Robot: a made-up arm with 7 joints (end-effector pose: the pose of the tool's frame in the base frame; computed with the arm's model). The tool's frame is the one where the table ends. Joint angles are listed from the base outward.
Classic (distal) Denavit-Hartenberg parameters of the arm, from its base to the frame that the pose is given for. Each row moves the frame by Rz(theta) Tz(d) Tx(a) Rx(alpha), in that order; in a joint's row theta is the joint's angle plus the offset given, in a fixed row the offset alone. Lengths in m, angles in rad.
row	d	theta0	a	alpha
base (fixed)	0	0	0	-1.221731
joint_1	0	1.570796	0	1.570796
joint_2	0	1.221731	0	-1.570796
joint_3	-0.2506	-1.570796	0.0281	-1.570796
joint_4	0	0	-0.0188	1.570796
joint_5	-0.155	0	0	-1.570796
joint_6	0	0	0	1.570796
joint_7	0	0	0	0
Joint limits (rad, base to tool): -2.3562..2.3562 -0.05..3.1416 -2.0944..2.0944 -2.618..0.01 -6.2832..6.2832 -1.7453..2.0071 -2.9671..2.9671
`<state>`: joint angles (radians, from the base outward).
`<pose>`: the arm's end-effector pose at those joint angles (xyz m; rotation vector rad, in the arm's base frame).
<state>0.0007 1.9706 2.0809 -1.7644 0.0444 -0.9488 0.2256</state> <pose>-0.0896 0.1579 0.2409 -1.1207 1.1467 0.8832</pose>
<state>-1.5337 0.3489 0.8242 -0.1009 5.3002 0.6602 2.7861</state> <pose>0.4071 0.0165 0.0080 -1.0806 -0.8693 2.2907</pose>
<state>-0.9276 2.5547 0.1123 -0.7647 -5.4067 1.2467 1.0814</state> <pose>-0.1144 0.1954 0.3234 0.4104 -2.0482 1.7962</pose>
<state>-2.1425 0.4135 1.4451 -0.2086 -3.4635 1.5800 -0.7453</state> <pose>0.3358 -0.0125 0.2319 2.0457 0.5430 0.3501</pose>
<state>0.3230 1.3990 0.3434 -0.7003 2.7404 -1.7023 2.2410</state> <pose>0.0518 0.3910 -0.0518 0.9296 1.6099 0.1282</pose>
